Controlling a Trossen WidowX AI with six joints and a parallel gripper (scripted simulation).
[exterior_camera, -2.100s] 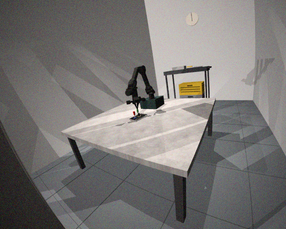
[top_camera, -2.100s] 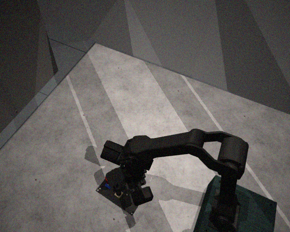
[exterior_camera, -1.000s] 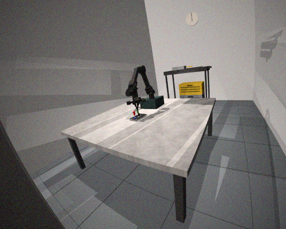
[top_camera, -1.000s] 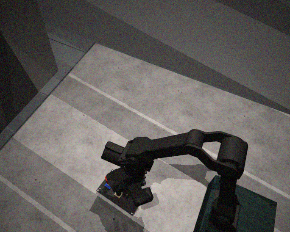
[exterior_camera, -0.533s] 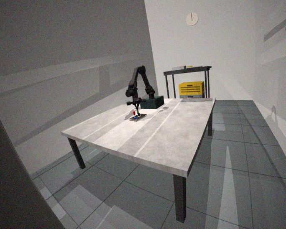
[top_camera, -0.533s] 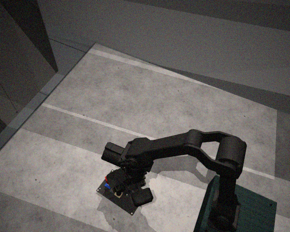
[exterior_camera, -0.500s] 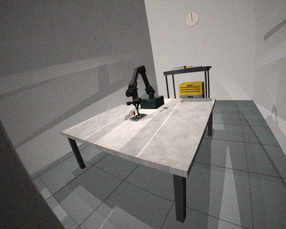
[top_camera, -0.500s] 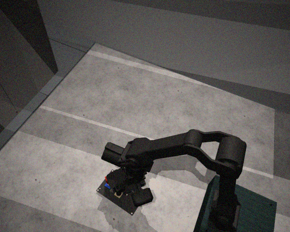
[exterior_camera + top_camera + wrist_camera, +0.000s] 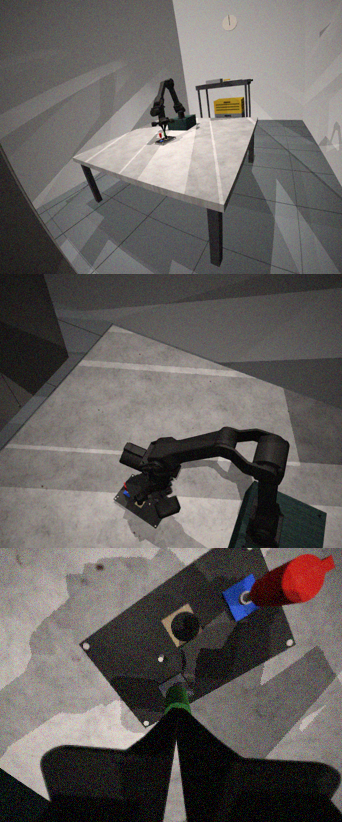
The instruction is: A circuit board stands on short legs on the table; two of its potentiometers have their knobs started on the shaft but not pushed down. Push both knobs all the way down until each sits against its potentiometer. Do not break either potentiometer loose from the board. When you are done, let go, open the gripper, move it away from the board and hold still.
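My gripper tip is 2 cm above the green knob. The rest, counted from my gripper tip: red knob (9 cm ahead, 2 cm to the left, 1 cm above).
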